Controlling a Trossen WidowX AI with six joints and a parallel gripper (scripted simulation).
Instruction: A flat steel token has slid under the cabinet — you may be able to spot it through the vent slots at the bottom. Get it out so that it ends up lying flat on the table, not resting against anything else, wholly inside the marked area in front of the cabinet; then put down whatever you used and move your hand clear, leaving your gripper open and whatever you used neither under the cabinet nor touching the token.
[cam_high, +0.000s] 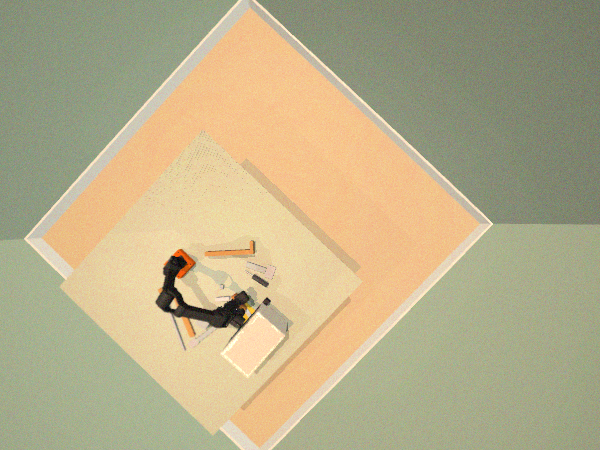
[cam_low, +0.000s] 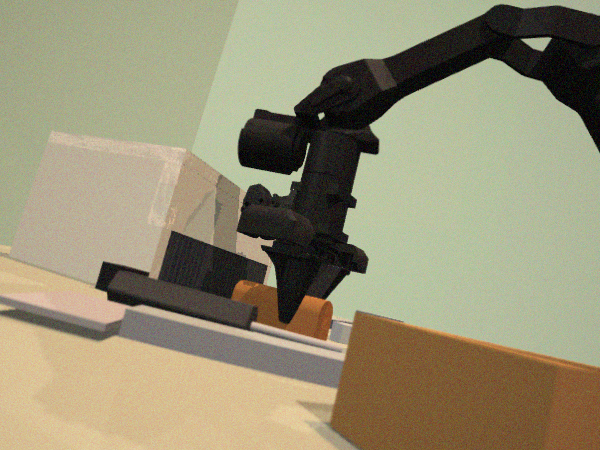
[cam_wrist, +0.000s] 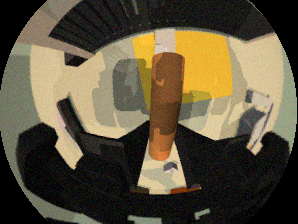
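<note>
The dark screwdriver lies 40 mm behind my gripper tip and 160 mm to the left of it. The rest, counted from my gripper tip: token (250 mm ahead, 40 mm to the right); then orange stick (130 mm behind, 310 mm to the right).
</note>
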